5 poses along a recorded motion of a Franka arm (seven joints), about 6.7 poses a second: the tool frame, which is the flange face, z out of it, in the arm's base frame.
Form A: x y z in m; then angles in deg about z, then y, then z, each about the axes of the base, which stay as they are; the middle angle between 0 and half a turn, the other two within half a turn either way.
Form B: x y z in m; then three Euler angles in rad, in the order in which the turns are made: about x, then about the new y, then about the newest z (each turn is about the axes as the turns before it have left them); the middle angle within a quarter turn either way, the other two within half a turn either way. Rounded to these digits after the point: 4 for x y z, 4 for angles.
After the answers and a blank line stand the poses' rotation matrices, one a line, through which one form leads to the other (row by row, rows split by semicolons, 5 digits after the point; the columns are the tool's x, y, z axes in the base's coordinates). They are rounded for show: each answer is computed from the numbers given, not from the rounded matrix.
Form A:
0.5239, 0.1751, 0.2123, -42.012, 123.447, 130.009
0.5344, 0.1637, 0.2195, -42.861, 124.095, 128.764
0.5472, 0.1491, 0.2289, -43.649, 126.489, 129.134
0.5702, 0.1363, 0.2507, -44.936, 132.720, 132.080
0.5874, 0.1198, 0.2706, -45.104, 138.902, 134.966
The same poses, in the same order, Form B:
0.5239, 0.1751, 0.2123, -2.2825, -0.5662, 0.4042
0.5344, 0.1637, 0.2195, -2.2857, -0.5451, 0.3998
0.5472, 0.1491, 0.2289, -2.3324, -0.5322, 0.3583
0.5702, 0.1363, 0.2507, -2.4646, -0.5148, 0.2369
0.5874, 0.1198, 0.2706, -2.5886, -0.4831, 0.1384

0.77592 -0.33194 -0.53644; 0.11662 -0.76023 0.63910; -0.61996 -0.55845 -0.55117
0.78766 -0.33280 -0.51849; 0.10551 -0.75626 0.64570; -0.60701 -0.56330 -0.56057
0.80697 -0.30220 -0.50742; 0.10187 -0.77506 0.62362; -0.58174 -0.55493 -0.59467
0.84608 -0.20428 -0.49236; 0.11691 -0.83006 0.54529; -0.52008 -0.51892 -0.67842
0.87709 -0.12214 -0.46454; 0.12428 -0.87650 0.46509; -0.46397 -0.46566 -0.75359

